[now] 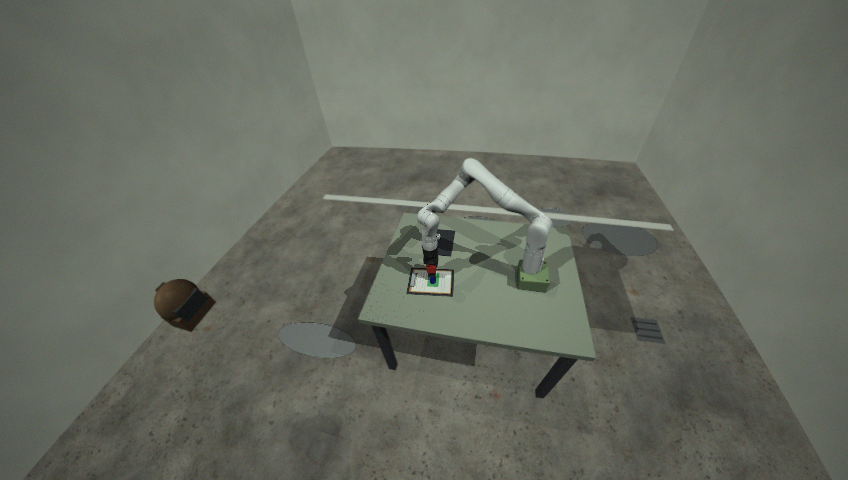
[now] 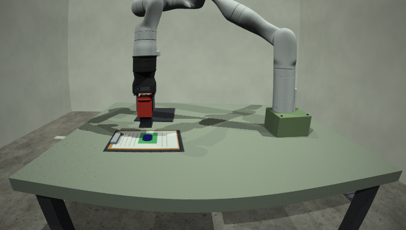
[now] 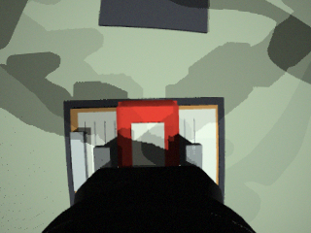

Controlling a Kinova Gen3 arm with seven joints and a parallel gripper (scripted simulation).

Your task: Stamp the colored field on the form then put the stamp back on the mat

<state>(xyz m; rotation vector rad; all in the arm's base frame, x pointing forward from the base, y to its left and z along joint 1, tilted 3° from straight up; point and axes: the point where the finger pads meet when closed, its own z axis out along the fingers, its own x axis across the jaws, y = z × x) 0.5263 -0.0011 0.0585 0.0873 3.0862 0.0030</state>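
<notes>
The dark mat lies 280 mm to the right of my hand, 110 mm below it and 30 mm behind it. From my hand the other things lie so: red stamp 20 mm below; clipboard 100 mm below, 30 mm to the left, 20 mm ahead.
</notes>
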